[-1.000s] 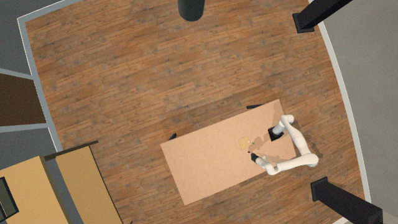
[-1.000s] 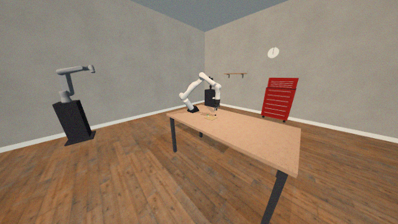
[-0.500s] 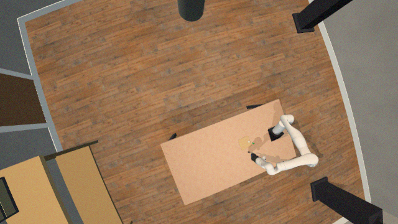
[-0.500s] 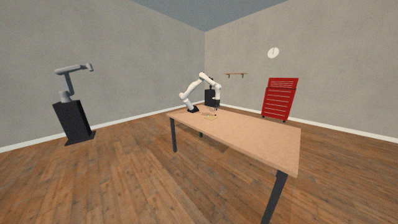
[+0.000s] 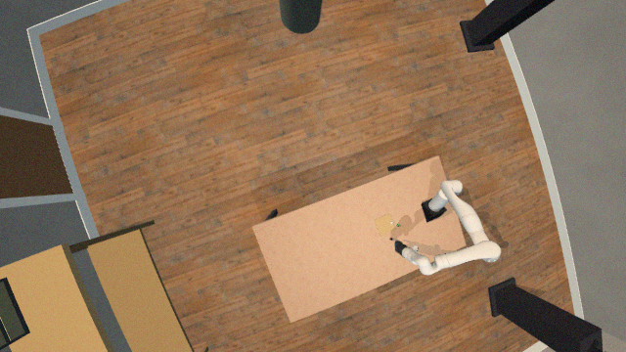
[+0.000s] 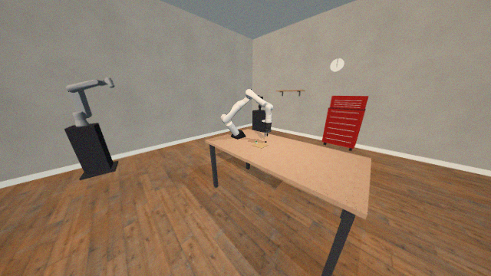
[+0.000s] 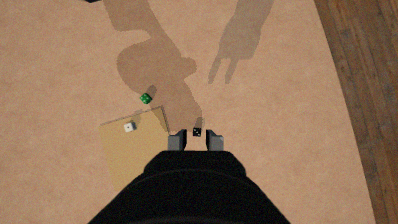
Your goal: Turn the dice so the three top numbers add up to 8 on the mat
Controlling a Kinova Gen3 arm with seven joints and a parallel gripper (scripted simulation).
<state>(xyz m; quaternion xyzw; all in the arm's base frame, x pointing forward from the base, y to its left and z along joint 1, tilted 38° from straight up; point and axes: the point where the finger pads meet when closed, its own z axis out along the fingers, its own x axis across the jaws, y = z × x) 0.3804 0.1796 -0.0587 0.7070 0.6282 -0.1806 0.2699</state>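
My hand is 9 cm above the black die. Round my hand: green die 9 cm to the right, 9 cm below, 8 cm behind; tan mat 13 cm to the right, 9 cm below, 2 cm ahead; white die 13 cm to the right, 8 cm below, 3 cm behind.
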